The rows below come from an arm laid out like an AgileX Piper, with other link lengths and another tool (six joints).
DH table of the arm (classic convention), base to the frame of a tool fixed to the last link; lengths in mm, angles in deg. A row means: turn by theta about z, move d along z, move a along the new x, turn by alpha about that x. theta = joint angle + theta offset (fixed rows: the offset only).
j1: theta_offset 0  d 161.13  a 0  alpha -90
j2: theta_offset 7.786  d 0  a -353.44  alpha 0
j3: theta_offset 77.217  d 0  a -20.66  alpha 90
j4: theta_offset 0  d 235.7  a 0  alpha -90
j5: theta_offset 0  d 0  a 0  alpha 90
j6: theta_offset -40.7  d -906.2  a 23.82  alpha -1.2
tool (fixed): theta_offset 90  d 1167.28  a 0  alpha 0
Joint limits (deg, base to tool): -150..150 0..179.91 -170..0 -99.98..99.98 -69.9..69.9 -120..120
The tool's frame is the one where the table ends.
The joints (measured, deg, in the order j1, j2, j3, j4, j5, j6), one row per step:
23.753 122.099 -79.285 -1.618 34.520 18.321
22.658 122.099 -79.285 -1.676 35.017 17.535
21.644 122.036 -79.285 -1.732 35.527 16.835
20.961 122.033 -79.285 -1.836 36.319 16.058
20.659 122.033 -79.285 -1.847 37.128 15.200
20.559 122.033 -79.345 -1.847 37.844 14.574
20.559 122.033 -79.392 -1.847 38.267 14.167
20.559 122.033 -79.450 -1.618 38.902 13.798
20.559 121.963 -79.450 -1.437 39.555 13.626
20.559 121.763 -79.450 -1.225 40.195 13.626
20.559 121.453 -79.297 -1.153 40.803 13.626
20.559 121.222 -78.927 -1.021 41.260 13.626
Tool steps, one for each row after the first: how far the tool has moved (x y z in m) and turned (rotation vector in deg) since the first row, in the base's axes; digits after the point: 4 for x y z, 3 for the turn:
0.0018 -0.0098 -0.0005 -0.467 0.354 -0.321
0.0031 -0.0189 -0.0004 -0.879 0.682 -0.643
0.0020 -0.0262 -0.0010 -1.469 1.311 -0.535
-0.0004 -0.0304 -0.0016 -2.009 1.983 -0.022
-0.0028 -0.0326 -0.0018 -2.415 2.538 0.468
-0.0042 -0.0335 -0.0019 -2.659 2.852 0.853
-0.0068 -0.0339 -0.0020 -2.789 3.424 1.066
-0.0096 -0.0345 -0.0018 -2.903 4.005 1.120
-0.0122 -0.0348 -0.0004 -2.899 4.476 0.992
-0.0153 -0.0357 0.0011 -3.005 4.918 0.945
-0.0193 -0.0367 0.0013 -3.112 5.514 0.869

